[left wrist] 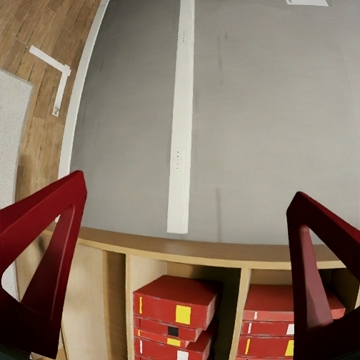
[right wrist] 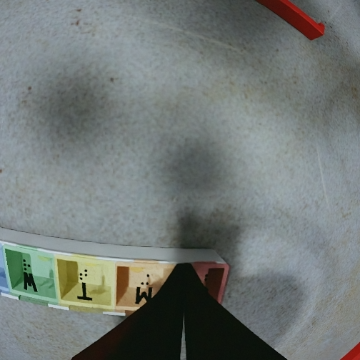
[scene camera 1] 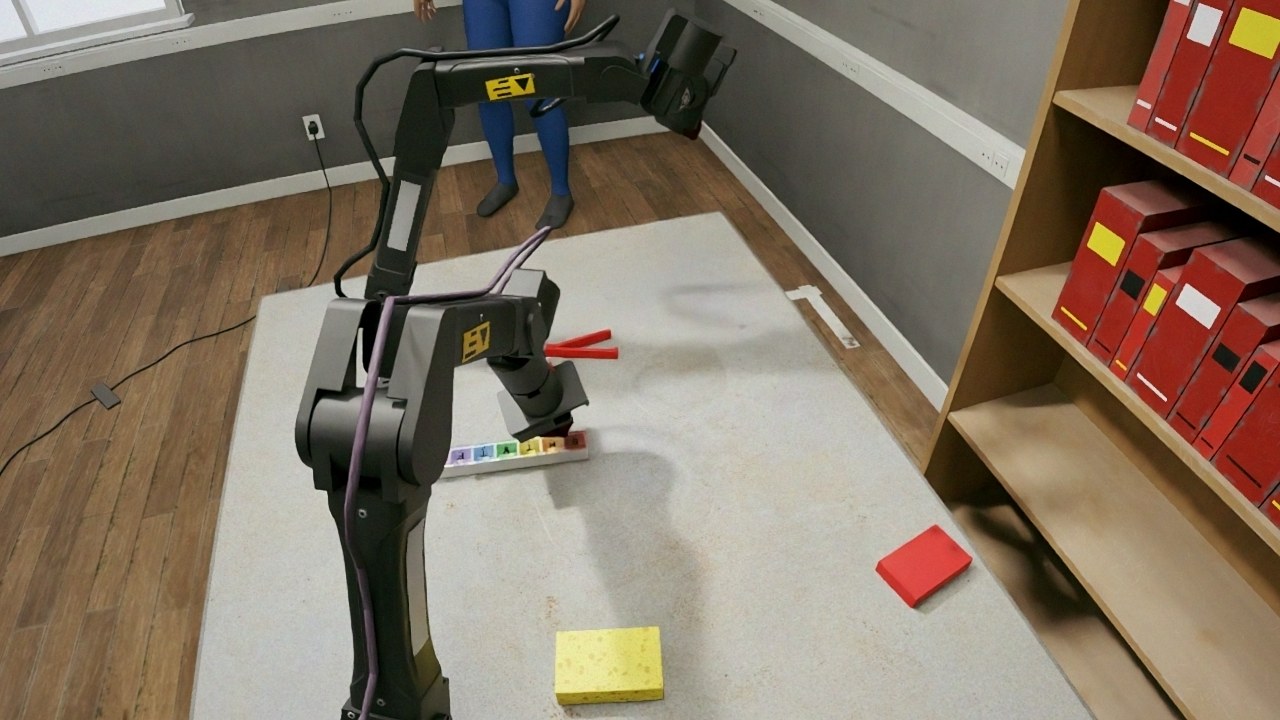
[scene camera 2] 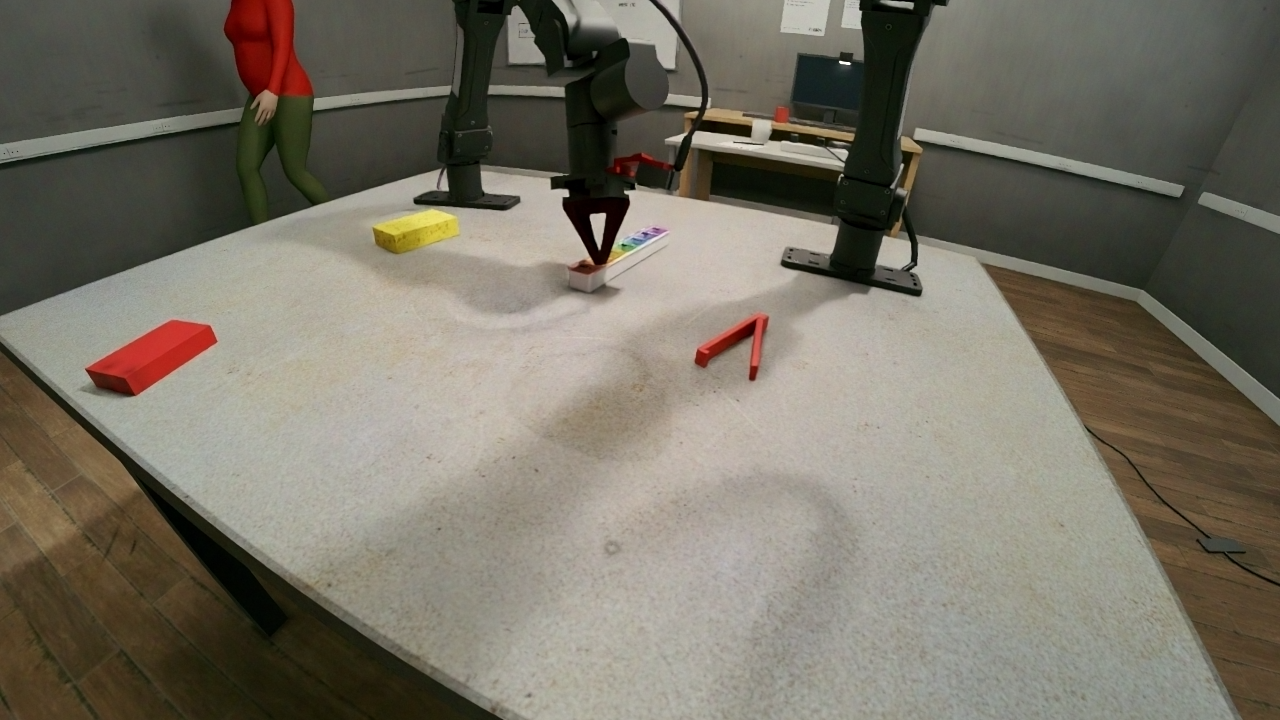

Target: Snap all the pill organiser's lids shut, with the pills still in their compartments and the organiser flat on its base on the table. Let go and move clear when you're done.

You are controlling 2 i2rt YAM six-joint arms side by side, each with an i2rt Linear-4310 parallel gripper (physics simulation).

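Places are measured from the left arm's base along level axes (x back, y right, z up), in millimetres.
Pixels of known places: left gripper, fingertip midpoint: (scene camera 1: pixel 711 82); right gripper, fingertip midpoint: (scene camera 1: pixel 565 433) (scene camera 2: pixel 600 264); left arm's base, link origin: (scene camera 2: pixel 849 272); right arm's base, link origin: (scene camera 2: pixel 466 202).
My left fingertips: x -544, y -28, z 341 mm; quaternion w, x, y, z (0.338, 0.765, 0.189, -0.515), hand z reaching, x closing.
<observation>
For each thing: its top centre in the pictures, then the offset to it from my left fingertips. "spot": a spot on its surface instead.
- white pill organiser, top centre: (scene camera 1: pixel 506 448) (scene camera 2: pixel 625 244) dx +411, dy +325, dz -315 mm
- red end lid, surface spot: (scene camera 1: pixel 577 439) spot: dx +319, dy +338, dz -316 mm
- red V-shaped thing, top centre: (scene camera 2: pixel 754 339) (scene camera 1: pixel 583 338) dx +256, dy +130, dz -325 mm
- yellow sponge, top centre: (scene camera 1: pixel 608 659) (scene camera 2: pixel 414 221) dx +367, dy +645, dz -312 mm
- red block, top centre: (scene camera 1: pixel 926 559) (scene camera 2: pixel 150 345) dx -8, dy +652, dz -321 mm
The white pill organiser (scene camera 1: pixel 519 465) (scene camera 2: pixel 640 257) (right wrist: pixel 125 252) lies flat on the table. Its purple, blue, green (right wrist: pixel 30 274), yellow (right wrist: pixel 84 282) and orange lids lie down over their compartments. The red end lid (scene camera 1: pixel 577 439) (right wrist: pixel 218 280) is also down over its compartment; whether it is snapped cannot be told. Pills are hard to make out through the lids. My right gripper (scene camera 2: pixel 599 262) (right wrist: pixel 183 272) is shut and empty, its tips at the red lid, partly hiding it and the orange one. My left gripper (left wrist: pixel 192 192) is open and empty, raised high away from the organiser.
A red V-shaped thing (scene camera 1: pixel 590 352) (scene camera 2: pixel 733 340) (right wrist: pixel 295 20) lies beyond the organiser in scene camera 1. A yellow sponge (scene camera 1: pixel 608 662) (scene camera 2: pixel 416 231) and a red block (scene camera 1: pixel 923 564) (scene camera 2: pixel 152 356) lie on the table. A bookshelf (scene camera 1: pixel 1029 295) stands at the right in scene camera 1.
</observation>
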